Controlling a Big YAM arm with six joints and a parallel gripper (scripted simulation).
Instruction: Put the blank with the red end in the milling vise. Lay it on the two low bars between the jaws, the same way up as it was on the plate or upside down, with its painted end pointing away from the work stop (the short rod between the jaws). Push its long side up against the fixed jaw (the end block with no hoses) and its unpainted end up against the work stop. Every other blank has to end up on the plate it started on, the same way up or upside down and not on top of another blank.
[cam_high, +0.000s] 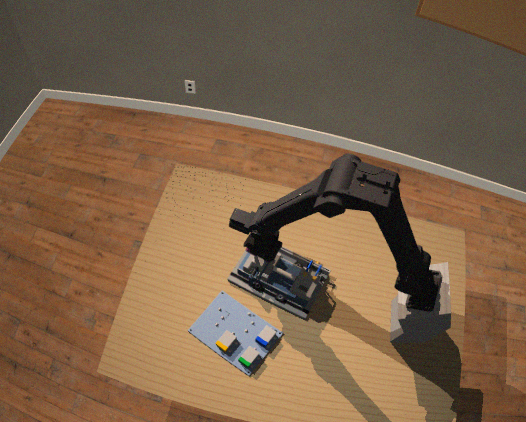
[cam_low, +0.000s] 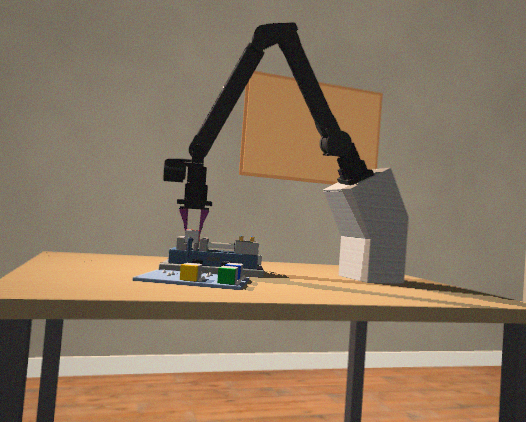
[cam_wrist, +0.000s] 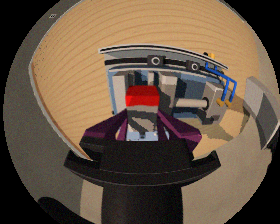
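The red-ended blank is 2 cm below my hand. From my hand the other things lie so: blue-ended blank 12 cm behind, 22 cm to the left, 9 cm below; milling vise 7 cm behind, 8 cm below; grey block with hoses 17 cm behind, 1 cm to the left, 4 cm below.
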